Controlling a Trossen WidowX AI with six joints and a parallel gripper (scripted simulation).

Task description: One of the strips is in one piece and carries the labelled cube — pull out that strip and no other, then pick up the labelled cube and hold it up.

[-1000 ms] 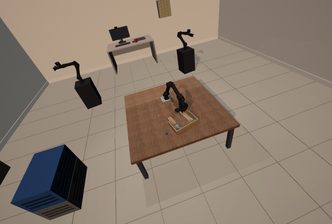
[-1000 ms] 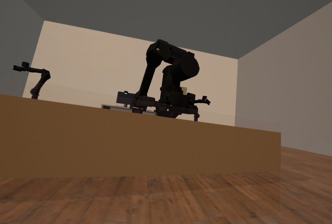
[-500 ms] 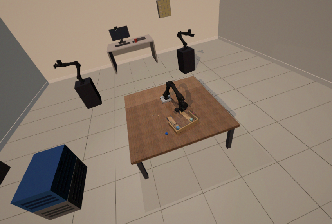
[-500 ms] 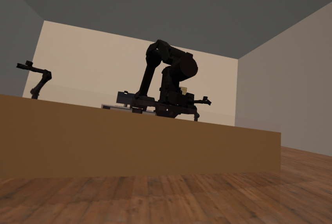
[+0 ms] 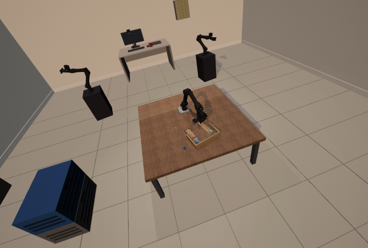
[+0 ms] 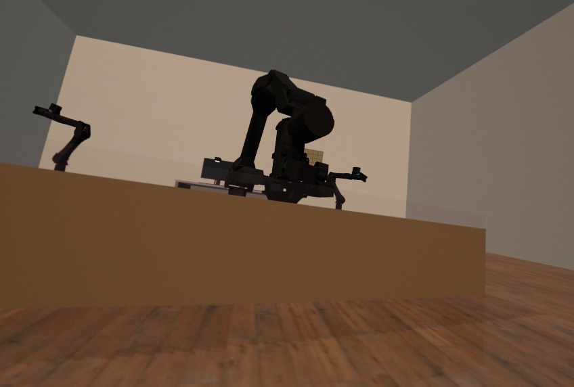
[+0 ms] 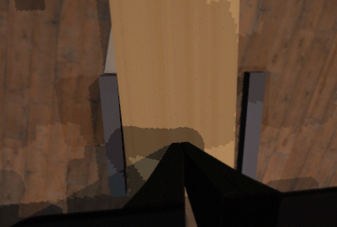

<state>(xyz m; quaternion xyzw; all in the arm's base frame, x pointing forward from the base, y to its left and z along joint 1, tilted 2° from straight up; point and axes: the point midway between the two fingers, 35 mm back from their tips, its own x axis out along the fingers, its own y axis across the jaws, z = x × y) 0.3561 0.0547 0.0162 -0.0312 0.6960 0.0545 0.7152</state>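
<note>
Now: gripper tip 10 cm short of the plain strip and 1 cm to the right of it. Round my gripper tip: blue item (34 cm to the right, 24 cm ahead).
</note>
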